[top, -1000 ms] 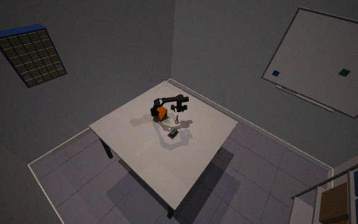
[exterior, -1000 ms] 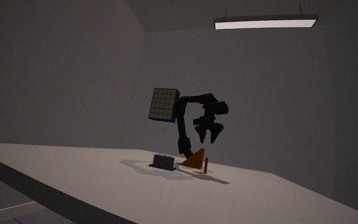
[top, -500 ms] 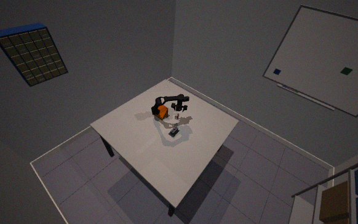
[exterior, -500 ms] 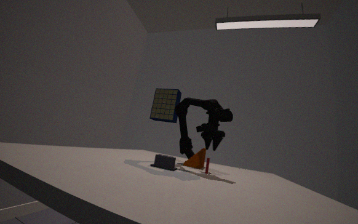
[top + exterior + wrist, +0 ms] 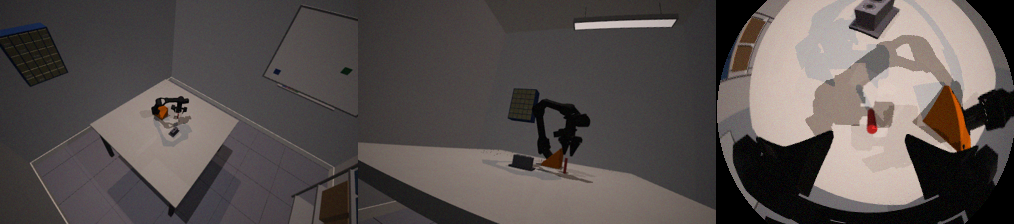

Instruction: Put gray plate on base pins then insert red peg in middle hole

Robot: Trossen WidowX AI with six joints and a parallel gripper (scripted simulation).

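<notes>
Now: gripper tip 5 cm above the red peg. From my gripper tip the other things lie so: dark block (11 cm ahead, 20 cm to the right, 5 cm below).
</notes>
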